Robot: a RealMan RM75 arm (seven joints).
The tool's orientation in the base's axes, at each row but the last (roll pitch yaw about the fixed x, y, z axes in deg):
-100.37, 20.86, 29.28
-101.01, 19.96, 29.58
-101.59, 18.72, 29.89
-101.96, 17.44, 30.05
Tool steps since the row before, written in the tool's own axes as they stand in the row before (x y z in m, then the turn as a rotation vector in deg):
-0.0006, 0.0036, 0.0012, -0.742, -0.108, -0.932
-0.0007, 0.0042, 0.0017, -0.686, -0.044, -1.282
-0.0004, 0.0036, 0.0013, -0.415, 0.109, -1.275
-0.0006, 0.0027, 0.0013, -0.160, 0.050, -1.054
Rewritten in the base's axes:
-0.0019, -0.0005, -0.0033, -0.081, -1.074, 0.520
-0.0023, -0.0003, -0.0039, 0.142, -1.357, 0.505
-0.0017, -0.0003, -0.0035, 0.334, -1.274, 0.275
-0.0016, -0.0001, -0.0026, 0.433, -0.952, 0.210

